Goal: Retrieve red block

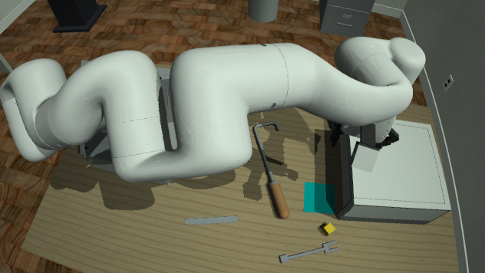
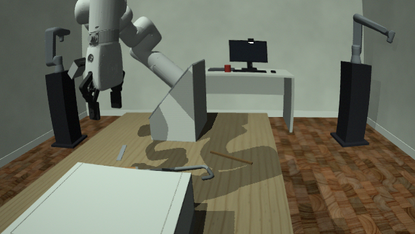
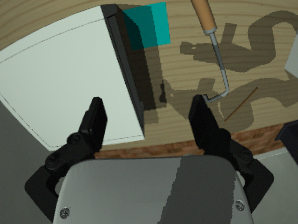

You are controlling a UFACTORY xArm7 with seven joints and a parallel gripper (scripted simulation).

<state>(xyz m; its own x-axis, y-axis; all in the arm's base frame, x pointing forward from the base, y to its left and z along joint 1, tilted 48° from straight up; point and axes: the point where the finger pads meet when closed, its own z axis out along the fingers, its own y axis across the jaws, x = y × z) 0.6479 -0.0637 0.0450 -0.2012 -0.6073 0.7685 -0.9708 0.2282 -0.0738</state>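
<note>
The hook tool lies 14 cm behind my hand, 7 cm to the left of it and 25 cm below it. From my hand the other things lie so: red block: 16 cm ahead, 24 cm below; then teal square: 2 cm behind, 3 cm to the right, 26 cm below; then yellow block: 1 cm ahead, 13 cm to the right, 25 cm below.
</note>
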